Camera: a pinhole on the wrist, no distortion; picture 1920 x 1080 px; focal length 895.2 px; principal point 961.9 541.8 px. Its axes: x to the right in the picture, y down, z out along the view. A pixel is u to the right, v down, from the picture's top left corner.
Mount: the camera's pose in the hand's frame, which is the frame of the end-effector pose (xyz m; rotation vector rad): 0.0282 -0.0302 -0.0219 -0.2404 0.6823 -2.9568
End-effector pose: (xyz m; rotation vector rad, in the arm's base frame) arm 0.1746 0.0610 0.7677 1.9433 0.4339 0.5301
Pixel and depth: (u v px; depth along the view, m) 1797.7 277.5 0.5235
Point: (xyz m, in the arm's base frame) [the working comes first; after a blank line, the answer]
In the camera's frame: 0.4888 -0.1546 0.5235

0.1653 -0.4913 0.3269
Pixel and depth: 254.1 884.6 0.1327
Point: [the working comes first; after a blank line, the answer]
In the camera's frame: -0.1049 0.0508 0.1327

0.3312 0.1460 0.6642
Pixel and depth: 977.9 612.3 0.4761
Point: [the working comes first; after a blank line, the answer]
In the camera's frame: 0.0085 0.0375 0.4761

0.4543 -0.0656 0.3976
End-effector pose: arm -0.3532 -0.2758 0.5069 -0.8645 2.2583 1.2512
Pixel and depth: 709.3 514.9 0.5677
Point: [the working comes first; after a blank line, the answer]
In the camera's frame: -0.1602 -0.0171 0.5677

-0.3672 -0.0589 -0.0486
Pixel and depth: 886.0 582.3 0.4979
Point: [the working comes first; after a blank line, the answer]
In the camera's frame: -0.0422 0.0225 0.4979

-0.2658 -0.0824 0.0489
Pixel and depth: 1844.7 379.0 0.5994
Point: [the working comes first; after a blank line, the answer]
In the camera's frame: 0.5911 -0.1090 0.5994

0.1945 0.3072 0.3040
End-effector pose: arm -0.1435 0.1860 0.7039 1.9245 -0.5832 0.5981
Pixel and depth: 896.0 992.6 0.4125
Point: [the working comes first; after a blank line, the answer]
In the camera's frame: -0.0304 0.2077 0.4125

0.2474 0.0903 0.4381
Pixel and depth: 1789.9 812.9 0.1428
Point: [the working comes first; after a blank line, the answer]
In the camera's frame: 0.1321 0.0432 0.1428

-0.0916 0.1591 0.5187
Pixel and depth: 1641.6 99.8 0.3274
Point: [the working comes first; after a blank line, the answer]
In the camera's frame: 0.2486 -0.1617 0.3274

-0.1786 -0.1085 0.4165
